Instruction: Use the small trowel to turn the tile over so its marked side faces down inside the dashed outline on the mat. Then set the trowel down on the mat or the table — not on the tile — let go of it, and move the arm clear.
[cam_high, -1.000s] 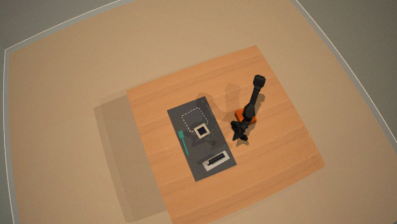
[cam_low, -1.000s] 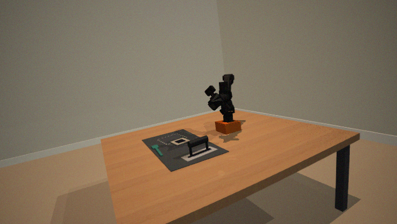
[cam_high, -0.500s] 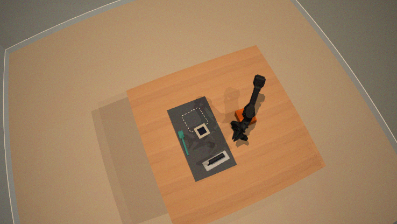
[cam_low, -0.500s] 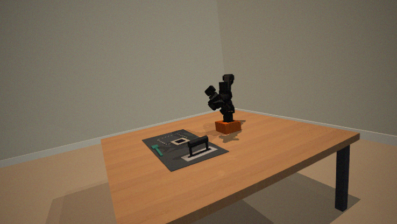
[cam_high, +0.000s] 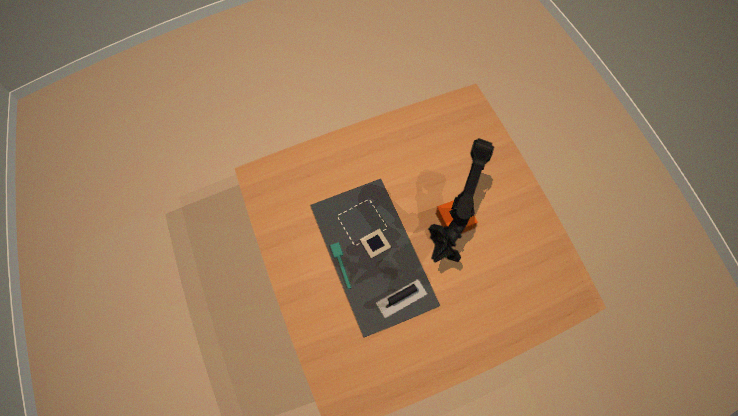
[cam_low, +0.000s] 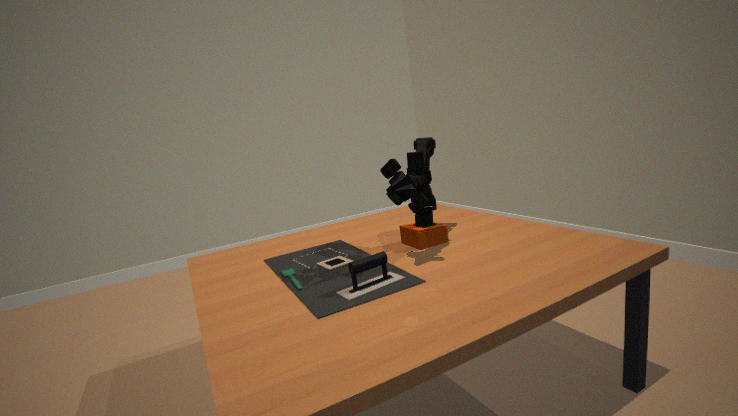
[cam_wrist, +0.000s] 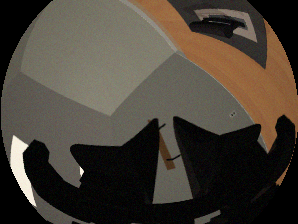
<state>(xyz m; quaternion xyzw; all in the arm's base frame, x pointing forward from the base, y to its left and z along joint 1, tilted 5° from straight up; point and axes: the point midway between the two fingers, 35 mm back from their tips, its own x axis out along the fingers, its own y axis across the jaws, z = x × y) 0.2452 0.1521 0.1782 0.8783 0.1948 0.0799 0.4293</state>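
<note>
My gripper tip is 150 mm short of the grey trowel, 10 mm to the right of it and 230 mm above it. Also, from my gripper tip: tile: 100 mm ahead, 250 mm to the right, 260 mm below; dark mat: 130 mm ahead, 220 mm to the right, 290 mm below.
</note>
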